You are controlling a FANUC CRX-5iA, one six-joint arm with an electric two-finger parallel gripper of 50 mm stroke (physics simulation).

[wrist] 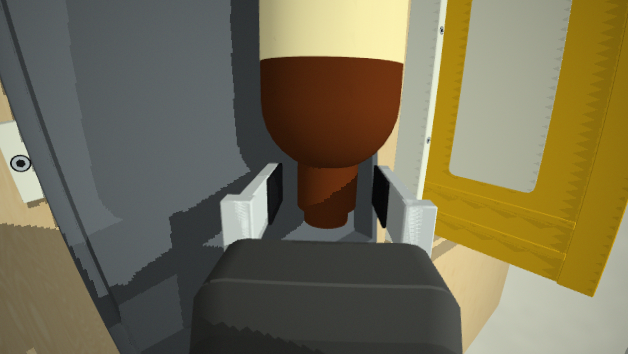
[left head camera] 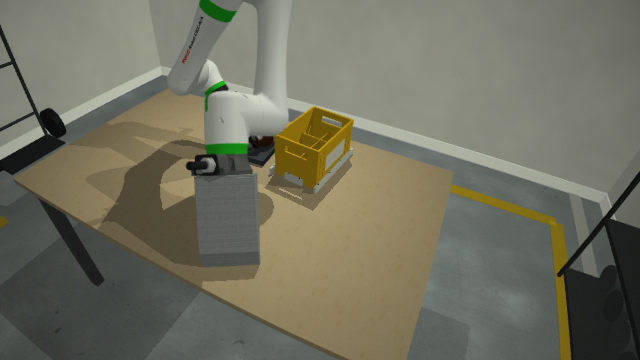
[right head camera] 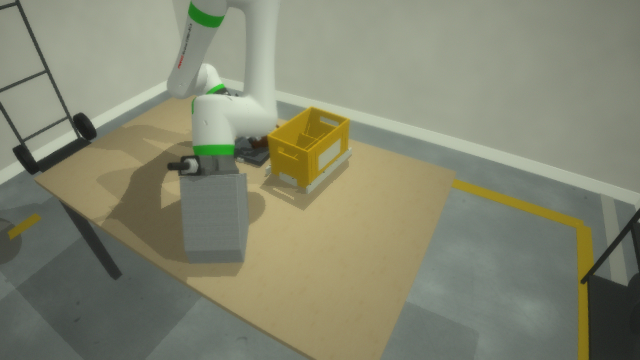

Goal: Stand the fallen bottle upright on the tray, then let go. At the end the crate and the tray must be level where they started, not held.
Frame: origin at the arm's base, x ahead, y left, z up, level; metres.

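Seen in the pictures: gripper, fingertip midpoint: (wrist: 327, 183) (left head camera: 256, 141) (right head camera: 256, 142); arm's base at its link origin: (left head camera: 228, 174) (right head camera: 215, 174).
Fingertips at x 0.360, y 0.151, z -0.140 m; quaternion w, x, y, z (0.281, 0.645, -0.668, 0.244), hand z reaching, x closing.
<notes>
Offsets run from my fingertips to a thing's middle. "pt": to the spot under its first point. Level surfaces: height alone.
The brown bottle {0.052 m ahead, 0.005 m right, 0.004 m down} (left head camera: 263, 142) (right head camera: 259, 143) (wrist: 330, 110) with a cream label lies on its side on the dark grey tray {0.039 m ahead, 0.028 m left, 0.033 m down} (left head camera: 261, 160) (right head camera: 254, 157) (wrist: 150, 100). Its neck points toward my gripper in the wrist view. My gripper (wrist: 327, 183) is open, with one finger on each side of the neck and a gap on both sides; it holds nothing. The arm hides the fingers and much of the tray in both head views. The yellow crate {0.045 m ahead, 0.244 m right, 0.041 m up} (left head camera: 295, 162) (right head camera: 288, 161) (wrist: 477, 210) stands level beside the tray. The bottle's base is out of the wrist view.
Pale rails {0.039 m ahead, 0.341 m right, 0.031 m down} (left head camera: 334, 172) (right head camera: 330, 171) (wrist: 416, 100) run along the crate's foot. A small white bolted block {pt 0.020 m ahead, 0.127 m left, 0.031 m down} (wrist: 31, 185) sits at the tray's outer edge. The arm's grey pedestal (left head camera: 227, 220) (right head camera: 214, 217) stands on the wooden table {0.046 m down} (left head camera: 350, 250) (right head camera: 340, 240).
</notes>
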